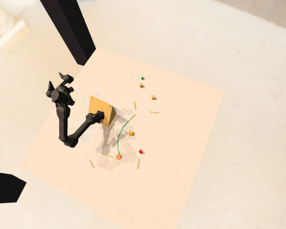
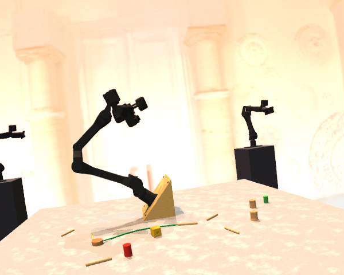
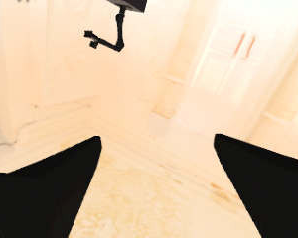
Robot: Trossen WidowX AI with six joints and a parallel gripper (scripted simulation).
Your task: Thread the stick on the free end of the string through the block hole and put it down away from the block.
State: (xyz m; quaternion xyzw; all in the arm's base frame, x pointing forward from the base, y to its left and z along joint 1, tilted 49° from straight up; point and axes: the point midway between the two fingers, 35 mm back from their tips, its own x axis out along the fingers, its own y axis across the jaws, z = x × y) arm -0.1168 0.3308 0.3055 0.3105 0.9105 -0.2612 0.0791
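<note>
Now: gripper tip 480 mm short of the yellow block, 60 mm to the left of it and 480 mm above it. Round my gripper tip: green peg: 380 mm ahead, 460 mm to the left, 480 mm below; round wooden button: 460 mm ahead, 260 mm to the right, 490 mm below; thin wooden stick: 430 mm ahead, 60 mm to the left, 490 mm below.
</note>
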